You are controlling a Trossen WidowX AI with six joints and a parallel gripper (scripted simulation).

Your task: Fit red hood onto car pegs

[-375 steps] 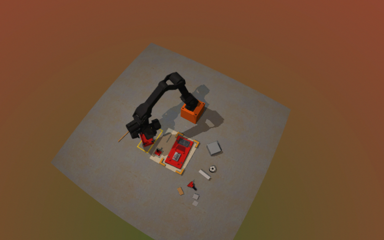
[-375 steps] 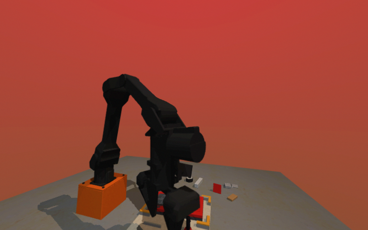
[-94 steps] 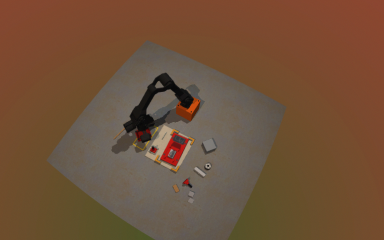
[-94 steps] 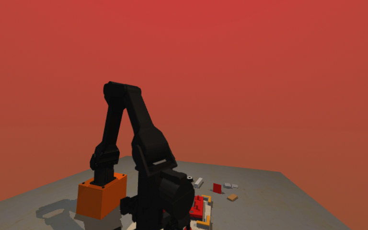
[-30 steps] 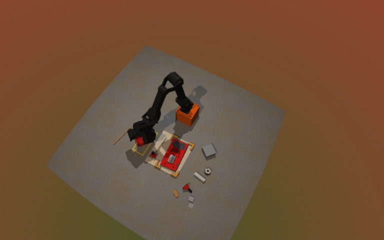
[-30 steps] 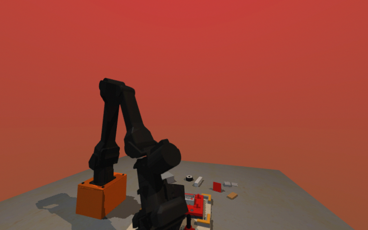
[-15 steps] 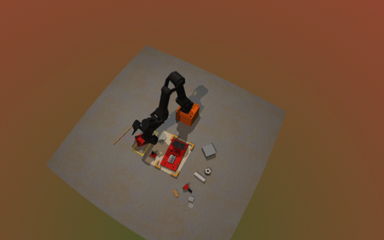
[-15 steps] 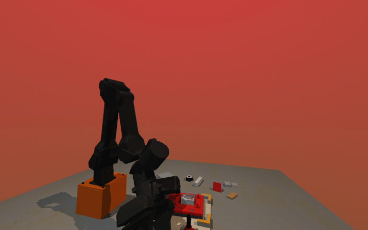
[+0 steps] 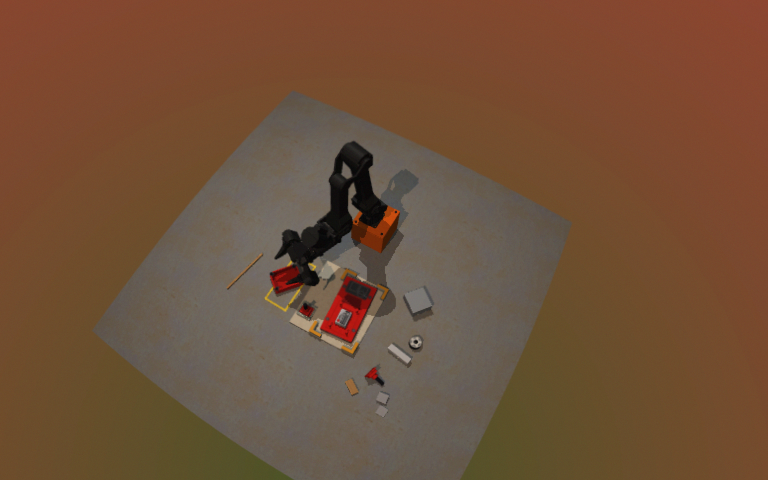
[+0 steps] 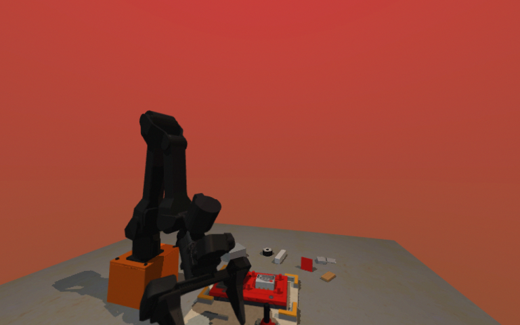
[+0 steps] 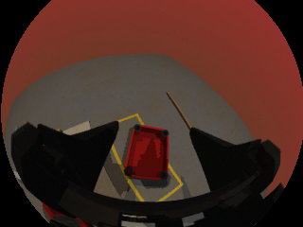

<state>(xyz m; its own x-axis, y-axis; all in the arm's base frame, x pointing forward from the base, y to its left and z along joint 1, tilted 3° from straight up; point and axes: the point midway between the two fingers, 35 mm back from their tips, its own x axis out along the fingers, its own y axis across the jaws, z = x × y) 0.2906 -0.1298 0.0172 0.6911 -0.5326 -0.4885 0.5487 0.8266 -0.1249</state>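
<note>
Now: the red hood 10 mm behind my gripper tip and 80 mm below it. Also, from my gripper tip: thin wooden stick (40 mm ahead, 140 mm to the right, 80 mm below); then tan tile (180 mm ahead, 370 mm to the left, 80 mm below); then grey engine block (10 mm ahead, 240 mm to the left, 60 mm below).
</note>
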